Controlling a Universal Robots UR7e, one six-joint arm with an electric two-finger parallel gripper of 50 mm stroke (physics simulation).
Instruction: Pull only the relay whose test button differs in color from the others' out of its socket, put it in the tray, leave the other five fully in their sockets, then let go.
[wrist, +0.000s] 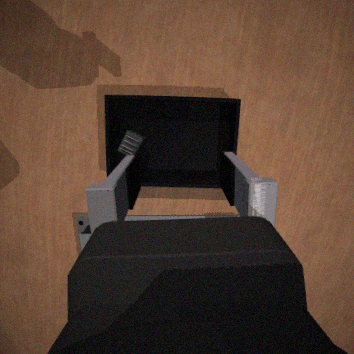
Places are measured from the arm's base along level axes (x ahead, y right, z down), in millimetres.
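Where they show: gripper, fingertip midpoint: (179, 170).
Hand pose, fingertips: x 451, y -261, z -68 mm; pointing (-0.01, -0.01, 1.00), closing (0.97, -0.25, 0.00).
After its pixels a point has its place.
My gripper (179, 170) @(z -68, x 451, y -261 mm) is open, its two grey fingers wide apart with nothing between them, above the near part of the black tray. The tray (195, 127) @(z 128, x 472, y -277 mm) is an open black box on the table. A small dark grey piece with light stripes, the relay (131, 143) @(z 87, x 398, y -244 mm), lies tilted inside the tray at its left side, just beyond the left fingertip. Its test button does not show from this side. The other relays and their sockets do not show; the gripper body covers much of the lower view.
A grey metal plate (81, 223) @(z 128, x 340, y -103 mm) with a dark hole shows at the lower left, below the tray, mostly hidden behind the gripper body. The wooden table (300, 100) @(z 131, x 603, y -346 mm) surrounds the tray. Dark shadows fall on the table at the upper left and left edge.
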